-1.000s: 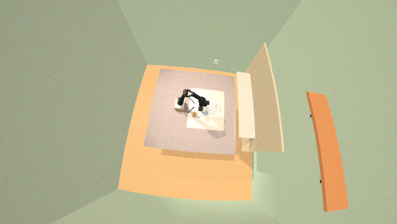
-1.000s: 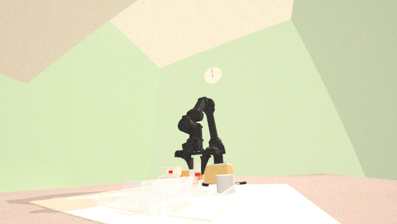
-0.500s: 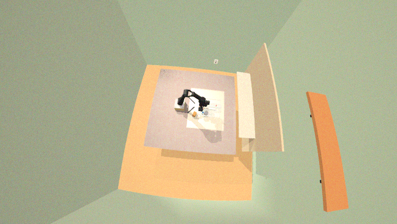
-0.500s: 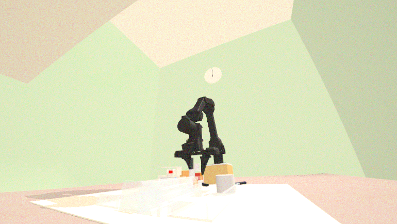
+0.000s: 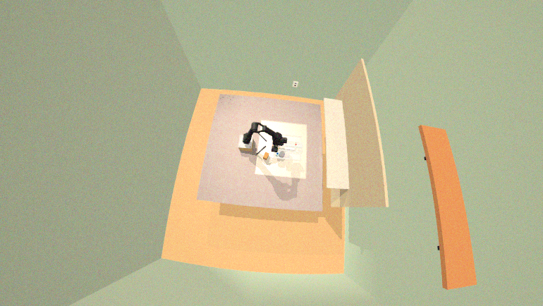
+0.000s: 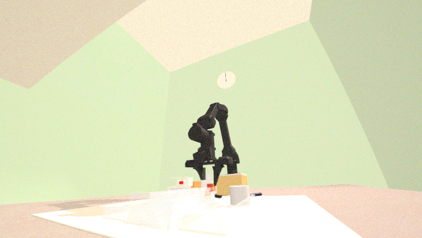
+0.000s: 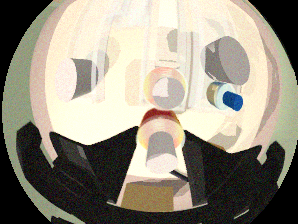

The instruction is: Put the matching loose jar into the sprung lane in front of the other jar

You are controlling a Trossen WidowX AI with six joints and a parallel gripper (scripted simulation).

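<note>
Right now the clear sprung lane is 19 cm ahead of my gripper tip, 4 cm to the left of it and 3 cm below it. Also, from my gripper tip: red mark (22 cm ahead, 6 cm to the left, 2 cm above); white pusher plate (15 cm ahead, 5 cm to the left).
</note>
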